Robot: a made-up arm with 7 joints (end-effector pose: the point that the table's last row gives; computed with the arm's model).
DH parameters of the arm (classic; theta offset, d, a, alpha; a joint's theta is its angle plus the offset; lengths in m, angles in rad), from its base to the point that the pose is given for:
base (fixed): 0.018 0 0.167 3.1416
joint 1: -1.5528 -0.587 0 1.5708
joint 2: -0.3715 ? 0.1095 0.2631
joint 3: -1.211 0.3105 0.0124 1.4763
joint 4: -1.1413 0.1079 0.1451 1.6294
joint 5: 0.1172 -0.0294 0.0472 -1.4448
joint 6: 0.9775 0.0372 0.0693 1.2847
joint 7: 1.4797 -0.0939 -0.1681 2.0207
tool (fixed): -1.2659 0.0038 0 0
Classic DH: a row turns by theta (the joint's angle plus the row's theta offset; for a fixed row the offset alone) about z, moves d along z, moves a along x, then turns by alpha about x.
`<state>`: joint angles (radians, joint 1 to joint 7).
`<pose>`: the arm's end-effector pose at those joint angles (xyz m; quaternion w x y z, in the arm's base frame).
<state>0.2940 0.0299 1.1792 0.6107 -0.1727 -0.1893 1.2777</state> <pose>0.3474 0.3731 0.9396 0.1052 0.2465 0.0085 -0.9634</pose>
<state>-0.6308 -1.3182 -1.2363 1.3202 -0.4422 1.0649 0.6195</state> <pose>0.2013 -0.1415 0.6498 0.7411 -0.4032 -0.4508 0.2915</pose>
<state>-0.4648 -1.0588 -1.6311 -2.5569 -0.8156 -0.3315 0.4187</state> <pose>0.3205 0.0759 0.9155 0.7355 -0.2423 0.2697 0.5724</pose>
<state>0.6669 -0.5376 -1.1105 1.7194 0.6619 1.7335 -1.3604</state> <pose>0.0629 -0.2355 0.5616 0.9350 0.2495 -0.1481 -0.2040</pose>
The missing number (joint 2, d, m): -0.4088
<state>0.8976 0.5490 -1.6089 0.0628 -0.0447 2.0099 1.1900</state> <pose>0.2955 0.0155 0.6332 0.3481 -0.9300 0.1029 -0.0587</pose>
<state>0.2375 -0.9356 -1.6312 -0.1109 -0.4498 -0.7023 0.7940</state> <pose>0.4960 -0.2173 0.4900 0.1501 -0.1077 0.9809 -0.0604</pose>
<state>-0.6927 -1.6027 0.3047 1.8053 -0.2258 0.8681 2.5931</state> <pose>0.2864 -0.1391 0.3717 0.1897 0.5183 0.5595 0.6183</pose>
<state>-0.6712 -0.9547 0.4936 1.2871 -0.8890 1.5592 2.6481</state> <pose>0.5455 -0.2050 0.6957 0.6572 -0.0035 0.5458 0.5198</pose>
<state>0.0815 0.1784 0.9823 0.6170 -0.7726 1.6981 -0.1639</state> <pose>0.2947 0.1555 0.7085 0.6406 0.6729 -0.1036 -0.3551</pose>
